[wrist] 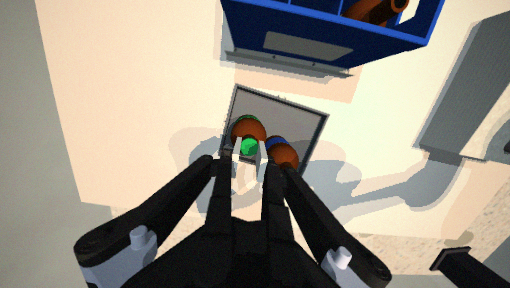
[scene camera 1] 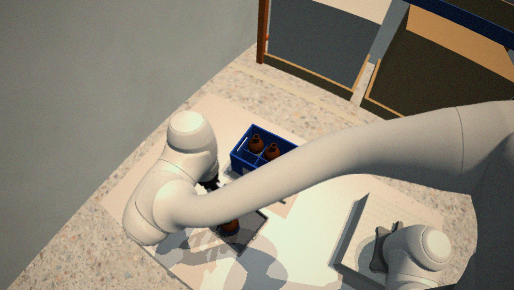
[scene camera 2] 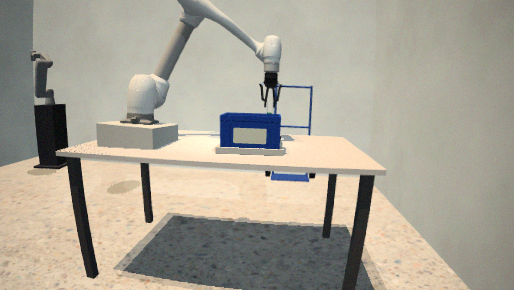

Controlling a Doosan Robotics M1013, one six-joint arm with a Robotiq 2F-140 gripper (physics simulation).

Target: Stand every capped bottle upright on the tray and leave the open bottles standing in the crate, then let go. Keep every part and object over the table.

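Places are measured from the arm's base along level axes (x ahead, y left, z up), in millimetres.
Pixels of known places: gripper, fingertip midpoint: [wrist: 249,147] [scene camera 2: 269,113]; arm's base at its link origin: [scene camera 1: 393,253] [scene camera 2: 140,122].
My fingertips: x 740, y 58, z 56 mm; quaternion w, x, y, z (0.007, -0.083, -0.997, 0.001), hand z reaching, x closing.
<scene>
Ahead of a thing's pixels: the offset from my fingertips to its middle. "*": to the spot under its first point. Level surfaces: height alone.
My gripper [wrist: 249,147] [scene camera 2: 269,103] is shut on the green cap of a brown bottle with a green band {1 mm ahead, 2 mm right, 71 mm down} [wrist: 246,128], held upright over the near left corner of the grey tray {* 98 mm back, 34 mm right, 158 mm down} [wrist: 285,116] [scene camera 1: 253,223]. I cannot tell whether its base touches the tray. A second capped brown bottle with a blue band {75 mm back, 56 mm left, 81 mm down} [wrist: 281,152] [scene camera 1: 230,226] stands on the tray just right of it. The blue crate {113 mm back, 259 mm right, 76 mm down} [wrist: 285,32] [scene camera 1: 237,162] [scene camera 2: 226,129] lies beyond the tray. It holds two open brown bottles, one {31 mm back, 317 mm right, 78 mm down} [scene camera 1: 256,143] beside the other {116 mm back, 306 mm right, 78 mm down} [scene camera 1: 272,151]. In scene camera 2 the crate hides the tray.
The crate rests on a pale base plate {* 129 mm back, 361 mm right, 148 mm down} [scene camera 2: 248,151] on the beige table {163 mm down} [scene camera 2: 323,158]. The arm's grey pedestal [scene camera 2: 136,135] [scene camera 1: 359,231] stands at one table end. A blue frame cart [scene camera 2: 310,108] stands behind the table. A black post [scene camera 2: 49,133] stands off to the side.
</scene>
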